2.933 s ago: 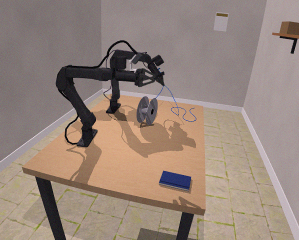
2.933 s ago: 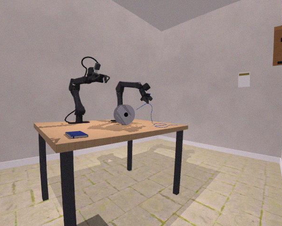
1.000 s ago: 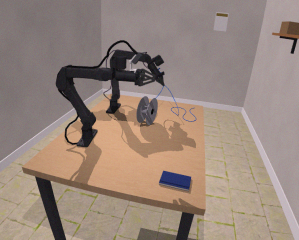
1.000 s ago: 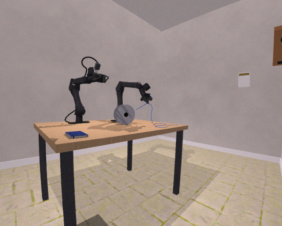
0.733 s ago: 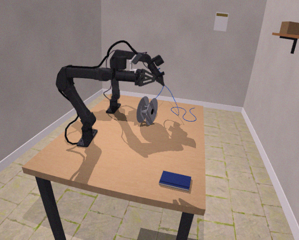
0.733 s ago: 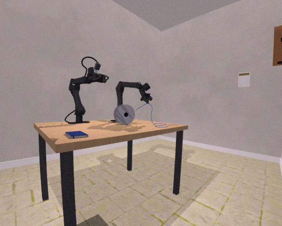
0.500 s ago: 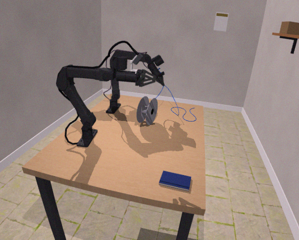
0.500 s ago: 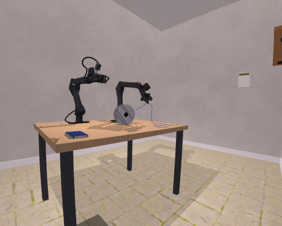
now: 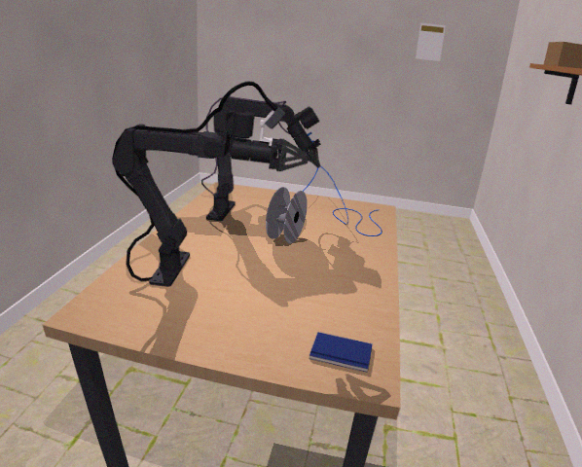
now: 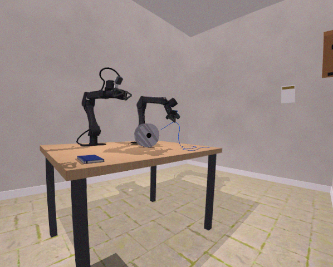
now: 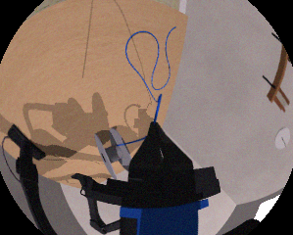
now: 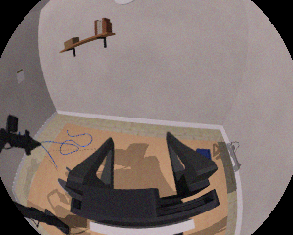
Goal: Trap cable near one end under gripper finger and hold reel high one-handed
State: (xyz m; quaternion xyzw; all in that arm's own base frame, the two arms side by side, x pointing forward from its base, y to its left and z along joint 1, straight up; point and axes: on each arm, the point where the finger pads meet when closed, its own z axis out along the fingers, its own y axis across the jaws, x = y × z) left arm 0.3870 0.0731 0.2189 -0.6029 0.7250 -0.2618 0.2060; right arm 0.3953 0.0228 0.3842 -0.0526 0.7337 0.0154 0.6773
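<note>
Now: right hand 80 mm past the grey reel, 250 mm to the right of it and 290 mm above it. Also, from my right hand: blue book (170 mm ahead, 310 mm to the right, 380 mm below).
Now: the grey reel 260 mm to the right of my left hand, 120 mm below it and 70 mm behind it. The rest, counted from my left hand: blue book: 820 mm to the right, 210 mm below, 170 mm ahead.
</note>
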